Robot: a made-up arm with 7 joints. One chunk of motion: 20 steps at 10 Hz.
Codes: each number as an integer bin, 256 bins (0 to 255) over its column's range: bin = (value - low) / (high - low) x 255, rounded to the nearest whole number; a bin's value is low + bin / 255 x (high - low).
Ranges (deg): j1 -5..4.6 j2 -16.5..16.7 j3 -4.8..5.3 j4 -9.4..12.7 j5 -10.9..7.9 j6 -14.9..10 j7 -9.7..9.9
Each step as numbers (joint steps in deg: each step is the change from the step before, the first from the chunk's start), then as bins.
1 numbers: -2.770 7.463 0.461 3.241 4.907 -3.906 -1.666
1 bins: 59 184 133 146 214 113 105
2 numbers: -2.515 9.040 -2.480 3.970 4.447 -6.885 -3.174
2 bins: 66 196 59 154 208 82 85
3 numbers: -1.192 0.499 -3.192 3.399 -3.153 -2.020 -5.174
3 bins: 101 131 41 148 105 132 59
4 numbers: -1.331 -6.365 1.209 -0.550 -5.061 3.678 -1.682
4 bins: 97 78 152 102 79 190 104
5 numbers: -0.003 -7.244 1.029 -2.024 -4.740 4.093 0.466
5 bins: 133 71 147 85 84 195 132
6 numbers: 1.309 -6.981 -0.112 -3.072 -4.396 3.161 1.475
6 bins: 168 73 118 73 88 185 145
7 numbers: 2.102 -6.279 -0.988 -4.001 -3.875 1.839 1.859
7 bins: 189 79 96 62 95 171 150
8 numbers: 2.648 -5.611 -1.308 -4.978 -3.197 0.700 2.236
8 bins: 203 84 88 51 104 160 155
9 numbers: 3.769 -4.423 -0.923 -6.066 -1.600 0.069 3.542
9 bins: 233 93 98 38 126 153 172
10 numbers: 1.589 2.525 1.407 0.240 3.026 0.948 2.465
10 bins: 175 146 157 111 189 162 158
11 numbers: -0.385 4.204 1.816 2.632 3.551 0.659 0.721
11 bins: 123 159 167 139 196 159 136
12 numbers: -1.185 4.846 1.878 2.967 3.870 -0.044 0.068
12 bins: 101 164 169 143 200 152 127
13 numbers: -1.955 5.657 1.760 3.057 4.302 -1.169 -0.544
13 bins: 81 170 166 144 206 141 119
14 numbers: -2.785 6.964 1.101 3.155 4.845 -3.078 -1.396
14 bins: 59 180 149 145 214 121 108
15 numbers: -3.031 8.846 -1.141 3.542 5.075 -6.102 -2.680
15 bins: 52 195 92 149 217 90 91
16 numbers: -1.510 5.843 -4.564 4.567 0.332 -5.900 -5.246
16 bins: 93 172 6 161 152 92 58
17 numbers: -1.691 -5.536 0.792 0.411 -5.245 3.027 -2.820
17 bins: 88 84 141 113 77 184 90
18 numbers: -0.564 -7.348 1.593 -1.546 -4.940 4.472 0.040
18 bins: 118 70 161 91 81 198 127
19 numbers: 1.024 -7.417 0.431 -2.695 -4.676 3.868 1.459
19 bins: 160 70 132 77 84 192 145
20 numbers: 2.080 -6.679 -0.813 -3.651 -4.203 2.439 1.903
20 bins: 188 75 101 66 91 178 151
